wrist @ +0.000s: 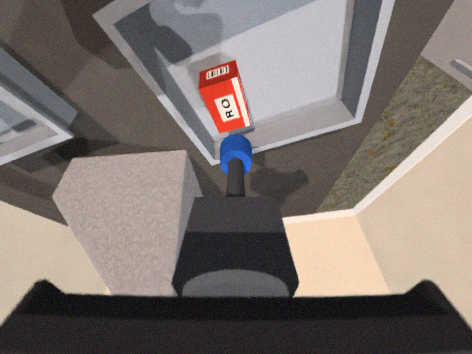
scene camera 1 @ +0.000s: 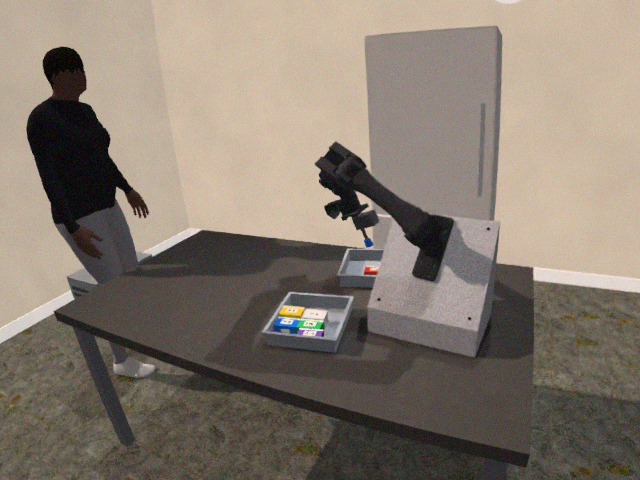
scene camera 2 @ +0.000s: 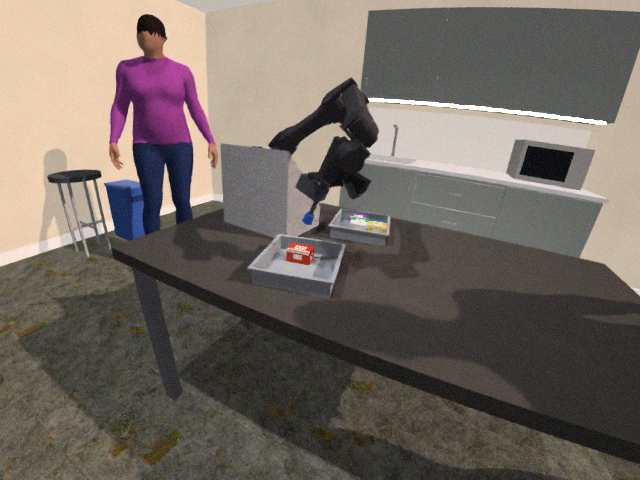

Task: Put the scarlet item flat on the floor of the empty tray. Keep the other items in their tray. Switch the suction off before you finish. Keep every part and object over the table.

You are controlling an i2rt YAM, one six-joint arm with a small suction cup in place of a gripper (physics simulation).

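Places are measured from the arm's base along level axes (x left, y up, z ahead), in centimetres.
Where they show: hand, tool point: (wrist: 235, 149) (scene camera 1: 369, 245) (scene camera 2: 306, 221); arm's base, link origin: (wrist: 157, 295) (scene camera 1: 433, 247) (scene camera 2: 268, 167).
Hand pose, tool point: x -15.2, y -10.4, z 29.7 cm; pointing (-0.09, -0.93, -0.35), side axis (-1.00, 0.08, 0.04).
Things, the pixels of their top centre, and the offset from my tool point. Level surfaces: height alone.
- scarlet box, top centre: (wrist: 227, 108) (scene camera 2: 300, 247) (scene camera 1: 374, 269) dx +0.3, dy -9.0, dz -2.0 cm
- grey tray, top centre: (wrist: 265, 82) (scene camera 2: 302, 254) (scene camera 1: 371, 261) dx -4.0, dy -8.5, dz +1.8 cm
- yellow box, top centre: (scene camera 1: 291, 310) (scene camera 2: 377, 224) dx +38.2, dy -8.7, dz +7.7 cm
- white box, top centre: (scene camera 1: 314, 313) (scene camera 2: 359, 222) dx +35.8, dy -9.3, dz +0.7 cm
- blue box, top centre: (scene camera 1: 287, 321) dx +42.9, dy -9.7, dz +6.1 cm
- green box, top centre: (scene camera 1: 309, 323) dx +40.5, dy -9.7, dz -0.9 cm
- purple box, top centre: (scene camera 1: 309, 333) dx +44.7, dy -9.6, dz -3.8 cm
- dark table, surface height: dy -13.5 cm
The scarlet box (scene camera 1: 370, 270) (scene camera 2: 300, 253) (wrist: 225, 102) lies flat on the floor of the grey tray (scene camera 2: 292, 285) (wrist: 370, 65), label side up, near one corner. In scene camera 1 the pedestal hides part of the box and of this tray (scene camera 1: 356, 282). My suction cup (scene camera 1: 368, 242) (scene camera 2: 308, 218) (wrist: 235, 152) is open, with nothing on it, and hangs above the tray, apart from the box. The other tray (scene camera 1: 302, 343) (scene camera 2: 356, 237) holds a yellow box (scene camera 1: 291, 311), a white box (scene camera 1: 315, 314), a blue box (scene camera 1: 285, 324), a green box (scene camera 1: 310, 324) and a purple box (scene camera 1: 311, 333).
The grey speckled pedestal (scene camera 1: 418, 320) (scene camera 2: 253, 191) (wrist: 127, 210) carries the arm and stands beside both trays. Both trays stand on the dark table (scene camera 1: 206, 289) (scene camera 2: 439, 330). The scarlet box's tray is near a table edge. A person stands beyond the table in each scene view.
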